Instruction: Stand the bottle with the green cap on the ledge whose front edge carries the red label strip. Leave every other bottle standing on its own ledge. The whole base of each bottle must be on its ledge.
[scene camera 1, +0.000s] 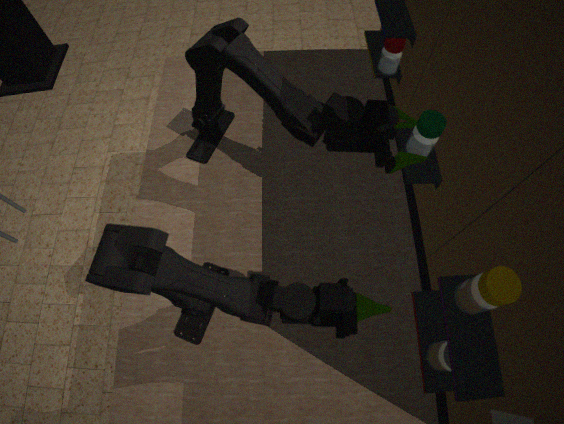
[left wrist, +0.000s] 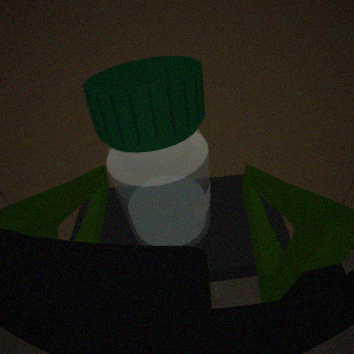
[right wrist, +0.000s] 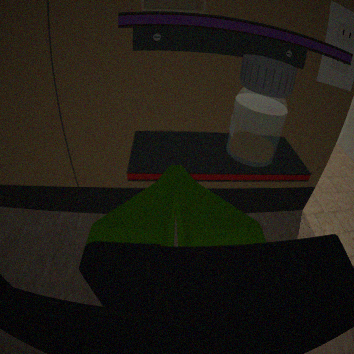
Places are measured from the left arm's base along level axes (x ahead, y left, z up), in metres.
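Pixels of known places: left gripper, between the fingertips: (scene camera 1: 423, 141) (left wrist: 174, 174); right gripper, between the fingertips: (scene camera 1: 390, 309) (right wrist: 175, 174); left arm's base, origin of its link: (scene camera 1: 211, 135); right arm's base, origin of its link: (scene camera 1: 202, 302).
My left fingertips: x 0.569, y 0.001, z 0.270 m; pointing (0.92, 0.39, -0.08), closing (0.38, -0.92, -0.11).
For each thing: its middle in the pictures, then the offset to it from my left fingertips.
- green-capped bottle, middle of its body: (left wrist: 158, 161) (scene camera 1: 424, 135) 0.009 m left, 0.001 m back, 0.009 m up
- red-strip ledge, middle of its body: (right wrist: 221, 153) (scene camera 1: 437, 339) 0.357 m right, 0.164 m ahead, 0.120 m down
- grey-capped bottle, middle of its body: (right wrist: 259, 109) (scene camera 1: 451, 355) 0.387 m right, 0.175 m ahead, 0.061 m down
- purple-edged ledge, middle of its body: (right wrist: 241, 25) (scene camera 1: 470, 334) 0.357 m right, 0.164 m ahead, 0.020 m up
- yellow-capped bottle, middle of its body: (scene camera 1: 485, 291) 0.298 m right, 0.145 m ahead, 0.079 m up
- red-capped bottle, middle of its body: (scene camera 1: 391, 54) 0.310 m left, 0.130 m back, 0.061 m down
The green-capped bottle (scene camera 1: 425, 134) (left wrist: 159, 150) is on a dark ledge (scene camera 1: 424, 174) (left wrist: 230, 225) at the upper right; it looks slightly tilted in the left wrist view. My left gripper (scene camera 1: 420, 140) (left wrist: 174, 174) is open, with one finger on each side of this bottle and a gap to the right finger in the wrist view. The red-strip ledge (scene camera 1: 430, 310) (right wrist: 175, 152) is at the lower right and bears a grey-capped bottle (scene camera 1: 440, 356) (right wrist: 257, 125) toward one end. My right gripper (scene camera 1: 390, 309) (right wrist: 175, 174) is shut and empty in front of that ledge.
A purple-edged ledge (scene camera 1: 475, 360) (right wrist: 215, 22) lies above the red-strip ledge and bears a yellow-capped bottle (scene camera 1: 500, 286). A red-capped bottle (scene camera 1: 391, 59) stands on a ledge (scene camera 1: 374, 42) at the top right, with another dark ledge (scene camera 1: 397, 20) beside it.
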